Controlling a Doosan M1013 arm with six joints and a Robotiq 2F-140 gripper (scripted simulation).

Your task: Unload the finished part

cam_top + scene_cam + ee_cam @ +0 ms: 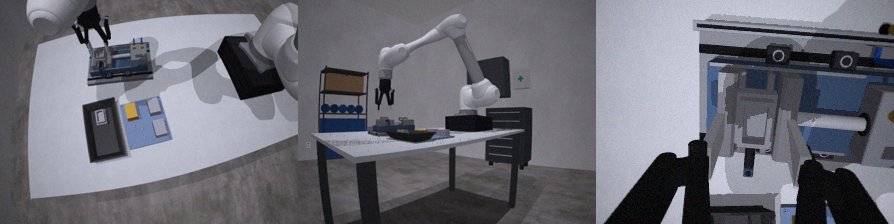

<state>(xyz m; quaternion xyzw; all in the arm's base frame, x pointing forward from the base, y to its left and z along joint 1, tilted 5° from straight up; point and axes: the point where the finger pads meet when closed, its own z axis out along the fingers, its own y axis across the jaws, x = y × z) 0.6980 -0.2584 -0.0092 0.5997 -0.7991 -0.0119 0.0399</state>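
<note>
My gripper is now 6 cm past the vise, 2 cm to the right of it and 11 cm above it. From my hand the other things lie so: blue plate (8 cm behind, 32 cm to the left, 15 cm below); then yellow block (4 cm behind, 27 cm to the left, 13 cm below).
</note>
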